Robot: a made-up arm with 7 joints.
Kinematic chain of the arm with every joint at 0, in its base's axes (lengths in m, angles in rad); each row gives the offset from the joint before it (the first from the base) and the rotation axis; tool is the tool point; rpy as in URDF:
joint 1: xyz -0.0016 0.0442 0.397 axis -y
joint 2: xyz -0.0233 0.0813 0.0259 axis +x
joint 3: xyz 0 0.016 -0.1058 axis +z
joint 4: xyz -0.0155 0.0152 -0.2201 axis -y
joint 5: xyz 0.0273 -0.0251 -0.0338 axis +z
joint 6: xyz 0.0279 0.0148 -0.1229 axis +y
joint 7: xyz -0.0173 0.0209 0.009 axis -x
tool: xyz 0.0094 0.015 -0.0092 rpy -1.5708 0 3.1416
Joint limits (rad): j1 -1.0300..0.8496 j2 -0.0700..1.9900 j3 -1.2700..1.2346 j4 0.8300..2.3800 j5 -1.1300..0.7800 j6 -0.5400..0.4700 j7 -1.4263..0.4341
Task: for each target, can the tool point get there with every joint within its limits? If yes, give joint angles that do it. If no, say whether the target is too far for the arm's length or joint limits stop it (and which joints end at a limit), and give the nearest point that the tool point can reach.
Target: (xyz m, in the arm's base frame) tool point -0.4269 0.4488 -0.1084
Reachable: no: too far | nearest point -0.2475 0.3176 0.1048 | short by 0.308 m
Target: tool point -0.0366 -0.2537 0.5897
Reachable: no: joint limits stop it (at a limit: joint 1, joint 2, joint 3, joint 5, joint 6, joint 7) | nearest point -0.1427 0.0144 0.3133 | short by 0.399 m
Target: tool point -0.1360 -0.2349 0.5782
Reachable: no: joint limits stop it (at a limit: joint 1, joint 2, joint 3, joint 5, joint 6, joint 7) | nearest point -0.1514 0.0023 0.3041 | short by 0.363 m
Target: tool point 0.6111 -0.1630 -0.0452
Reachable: no: too far | nearest point 0.3217 0.0134 0.1637 | short by 0.398 m
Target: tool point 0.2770 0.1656 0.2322
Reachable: yes | joints 0.6969 0.1126 -0.4693 1.3593 0.5875 0.3724 -1.0889
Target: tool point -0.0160 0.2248 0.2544
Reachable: yes | joints -0.3913 0.1756 0.6557 2.0783 -0.9638 -0.3657 -0.0913
